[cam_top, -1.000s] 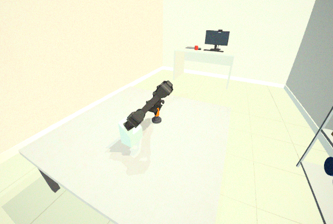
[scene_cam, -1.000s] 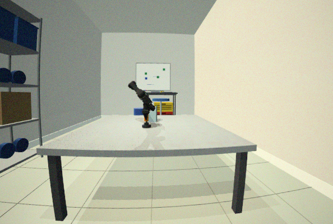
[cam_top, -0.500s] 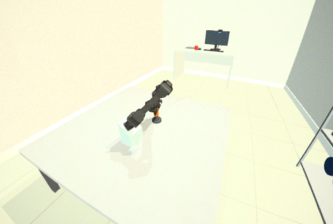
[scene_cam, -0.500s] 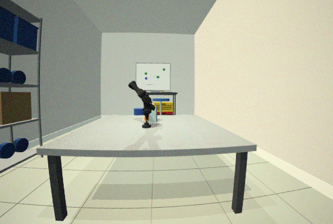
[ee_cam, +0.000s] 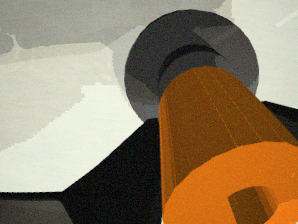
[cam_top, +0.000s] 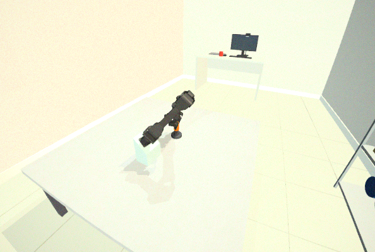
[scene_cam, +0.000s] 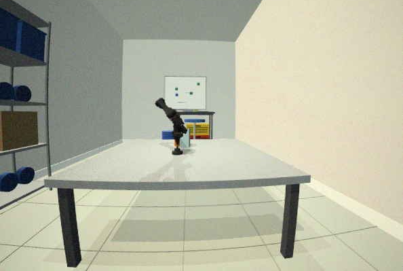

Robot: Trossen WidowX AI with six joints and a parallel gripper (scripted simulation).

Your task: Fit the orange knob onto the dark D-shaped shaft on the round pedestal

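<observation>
My gripper tip is 2 cm below the orange knob. Round my gripper tip: pedestal 4 cm below.
</observation>
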